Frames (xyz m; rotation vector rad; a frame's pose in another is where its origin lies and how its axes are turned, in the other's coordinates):
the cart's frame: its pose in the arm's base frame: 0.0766 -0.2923 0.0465 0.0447 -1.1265 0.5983
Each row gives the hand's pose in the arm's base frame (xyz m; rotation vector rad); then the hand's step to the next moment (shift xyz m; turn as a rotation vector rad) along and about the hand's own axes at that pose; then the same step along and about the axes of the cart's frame.
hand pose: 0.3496 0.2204 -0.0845 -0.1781 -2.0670 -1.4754
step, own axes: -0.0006 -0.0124 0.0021 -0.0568 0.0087 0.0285
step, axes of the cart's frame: -0.0121 0.0033 0.0007 0.0043 0.0240 -0.0593
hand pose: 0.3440 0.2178 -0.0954 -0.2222 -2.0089 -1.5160
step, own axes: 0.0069 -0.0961 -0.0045 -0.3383 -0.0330 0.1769
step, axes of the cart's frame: -0.0936 0.0108 0.0205 -0.0563 0.1632 -0.3421
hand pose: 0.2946 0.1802 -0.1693 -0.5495 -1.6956 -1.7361
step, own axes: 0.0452 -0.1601 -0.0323 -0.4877 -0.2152 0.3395
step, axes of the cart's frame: -0.1336 0.0497 0.0917 -0.1831 0.3899 -0.4624
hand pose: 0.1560 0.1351 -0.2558 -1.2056 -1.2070 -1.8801
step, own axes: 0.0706 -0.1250 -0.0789 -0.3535 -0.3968 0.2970
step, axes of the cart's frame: -0.0530 0.0577 0.1439 -0.1926 0.5117 -0.2678
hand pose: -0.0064 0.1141 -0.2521 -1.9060 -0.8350 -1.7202
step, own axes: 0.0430 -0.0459 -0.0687 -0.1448 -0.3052 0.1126
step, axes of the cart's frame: 0.0150 0.0188 0.0900 -0.0760 0.3430 -0.0583
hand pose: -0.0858 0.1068 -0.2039 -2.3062 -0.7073 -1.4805
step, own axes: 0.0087 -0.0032 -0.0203 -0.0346 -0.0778 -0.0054
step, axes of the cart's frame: 0.0075 -0.0023 0.0209 -0.0198 0.0809 0.0187
